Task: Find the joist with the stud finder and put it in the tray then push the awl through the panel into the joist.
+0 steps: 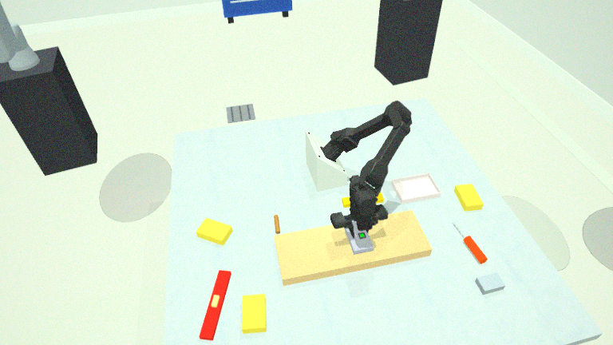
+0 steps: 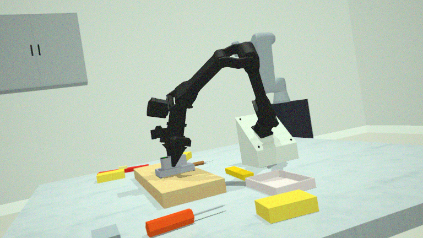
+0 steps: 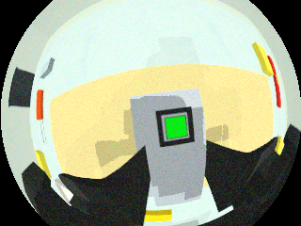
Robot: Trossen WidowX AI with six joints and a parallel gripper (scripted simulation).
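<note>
Now: gripper tip 340 mm to the right of the pale pink tray, 160 mm past it and 50 mm above it. Round my gripper tip: yellow bar (190 mm behind, 110 mm to the left, 60 mm below); then grey stud finder (20 mm above, 10 mm ahead); then awl (240 mm behind, 230 mm to the right, 60 mm below).
</note>
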